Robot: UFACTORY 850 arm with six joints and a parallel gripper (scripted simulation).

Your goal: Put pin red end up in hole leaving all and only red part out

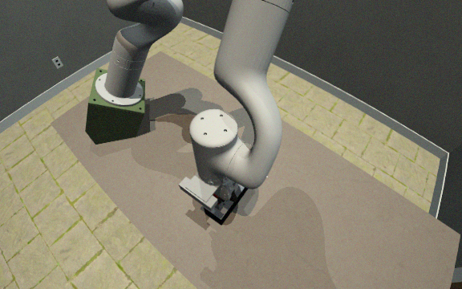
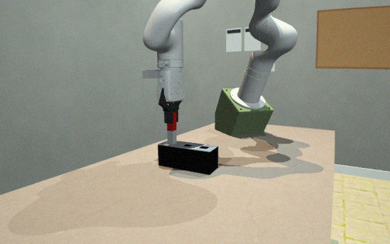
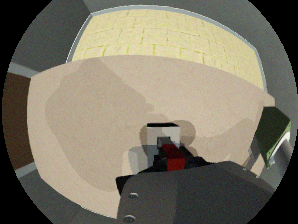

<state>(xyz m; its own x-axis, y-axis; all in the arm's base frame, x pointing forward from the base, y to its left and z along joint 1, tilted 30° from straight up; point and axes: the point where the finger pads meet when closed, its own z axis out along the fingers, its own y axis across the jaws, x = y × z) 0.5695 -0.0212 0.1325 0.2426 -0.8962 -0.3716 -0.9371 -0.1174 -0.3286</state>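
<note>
My gripper is now 2 cm above the pin. Round my hand: black block (2 cm behind, 6 cm to the left, 13 cm below).
</note>
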